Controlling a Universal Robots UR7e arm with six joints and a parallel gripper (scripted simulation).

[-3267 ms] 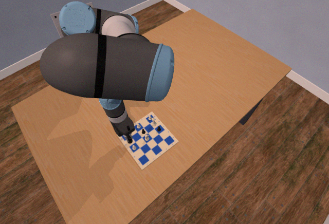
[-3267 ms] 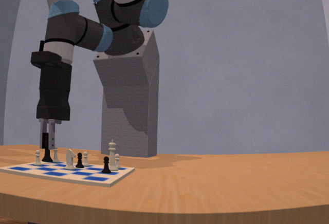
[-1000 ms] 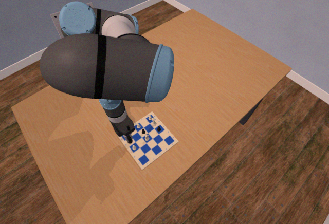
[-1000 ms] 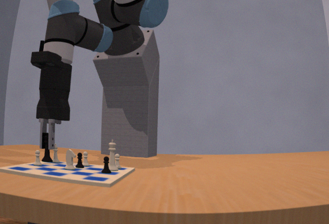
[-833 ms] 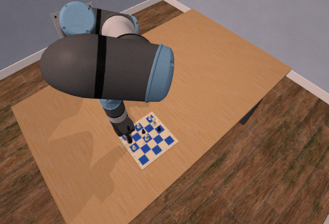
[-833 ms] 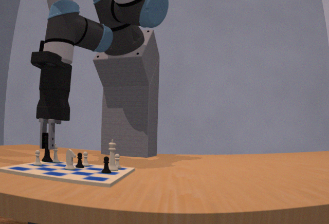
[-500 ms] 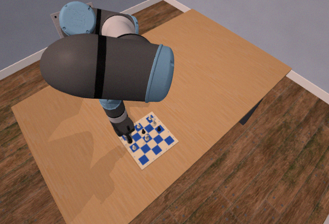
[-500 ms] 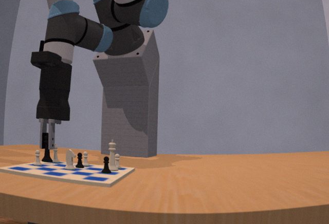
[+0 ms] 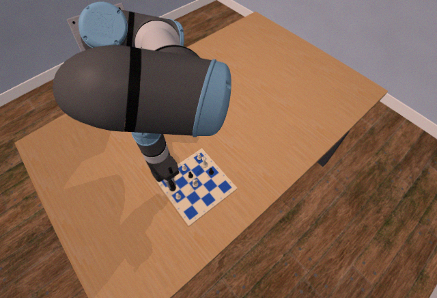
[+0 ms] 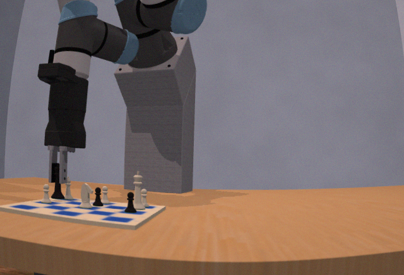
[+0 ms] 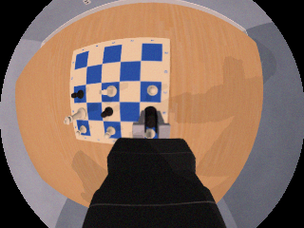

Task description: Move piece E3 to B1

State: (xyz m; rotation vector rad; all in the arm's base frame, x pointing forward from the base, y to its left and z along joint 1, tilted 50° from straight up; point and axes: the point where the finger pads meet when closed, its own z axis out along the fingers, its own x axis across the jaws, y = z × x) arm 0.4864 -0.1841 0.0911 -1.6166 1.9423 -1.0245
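My gripper is now 1 cm above the black piece. Round my hand: white king: 14 cm to the left, 5 cm ahead, 2 cm below; chessboard: 6 cm to the left, 6 cm ahead, 5 cm below.
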